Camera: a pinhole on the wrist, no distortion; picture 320 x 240 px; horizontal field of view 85.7 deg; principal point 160.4 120.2 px. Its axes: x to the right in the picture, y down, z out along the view. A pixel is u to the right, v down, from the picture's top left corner.
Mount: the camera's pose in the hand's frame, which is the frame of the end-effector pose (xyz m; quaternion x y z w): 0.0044 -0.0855 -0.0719 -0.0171 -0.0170 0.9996 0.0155
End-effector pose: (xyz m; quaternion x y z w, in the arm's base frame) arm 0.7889 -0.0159 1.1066 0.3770 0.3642 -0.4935 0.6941
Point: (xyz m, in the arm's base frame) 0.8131 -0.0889 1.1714
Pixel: 184 8
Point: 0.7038 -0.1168 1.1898
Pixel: 207 121
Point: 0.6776 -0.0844 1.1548
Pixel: 210 151
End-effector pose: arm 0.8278 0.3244 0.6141 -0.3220 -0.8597 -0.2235 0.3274
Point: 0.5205 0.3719 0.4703
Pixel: 105 177
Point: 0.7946 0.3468 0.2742
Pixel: 265 108
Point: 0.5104 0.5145 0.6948
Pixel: outside the picture
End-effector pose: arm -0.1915 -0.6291 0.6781 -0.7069 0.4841 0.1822 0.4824
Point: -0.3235 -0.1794 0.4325
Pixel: 195 21
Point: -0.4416 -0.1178 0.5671
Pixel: 260 8
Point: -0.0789 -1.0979 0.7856
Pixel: behind the camera
